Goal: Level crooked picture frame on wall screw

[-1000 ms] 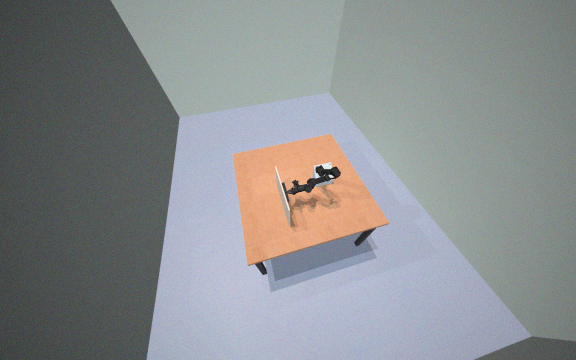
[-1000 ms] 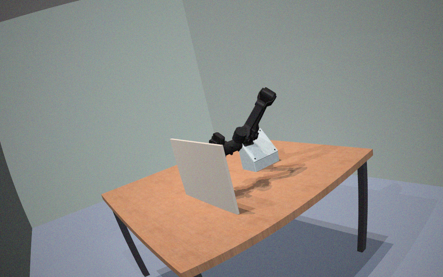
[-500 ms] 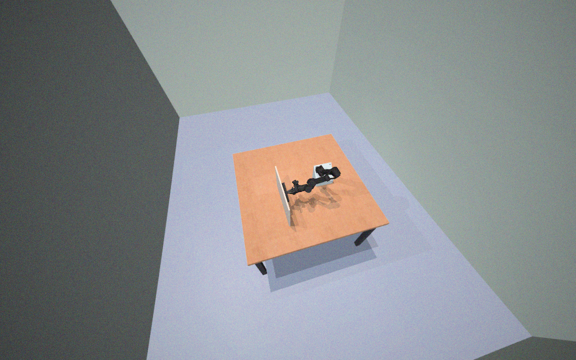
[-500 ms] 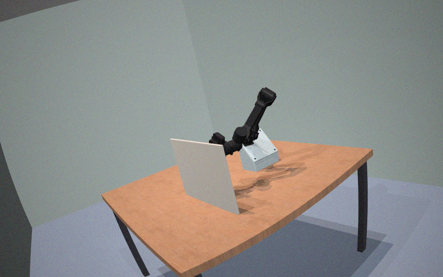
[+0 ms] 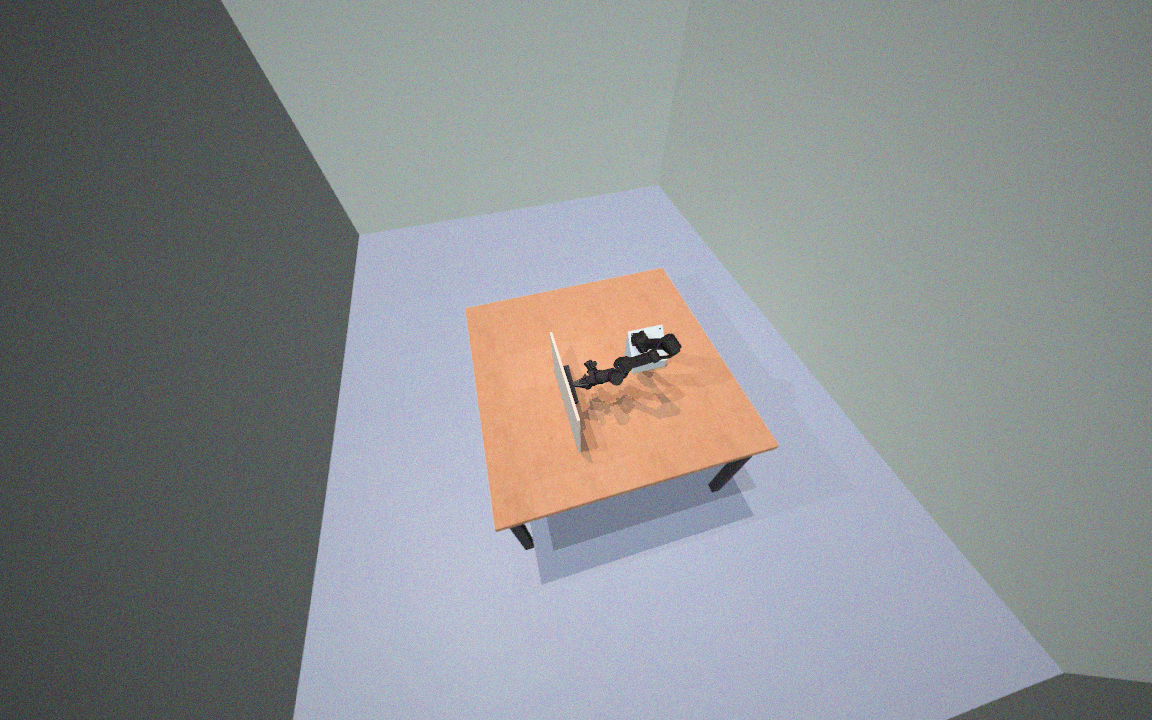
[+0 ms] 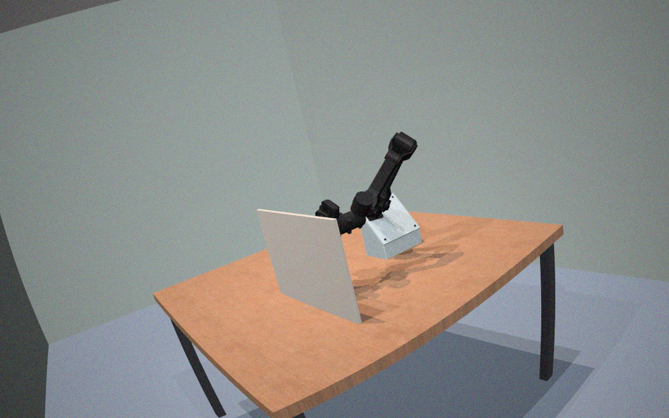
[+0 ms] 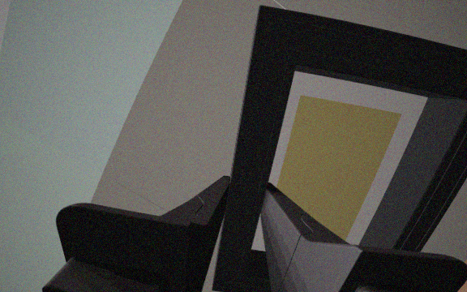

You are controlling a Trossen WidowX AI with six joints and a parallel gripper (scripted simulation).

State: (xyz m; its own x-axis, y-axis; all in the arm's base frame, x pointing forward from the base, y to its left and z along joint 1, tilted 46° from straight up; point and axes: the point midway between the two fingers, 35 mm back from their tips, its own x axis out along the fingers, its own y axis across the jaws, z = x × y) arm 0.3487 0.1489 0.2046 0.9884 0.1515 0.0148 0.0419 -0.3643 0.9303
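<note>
Now: gripper tip 5 cm above the picture frame, 2 cm to the left of it and 1 cm short of it. Round my gripper tip: wall panel 7 cm below, 2 cm ahead, 1 cm to the right.
</note>
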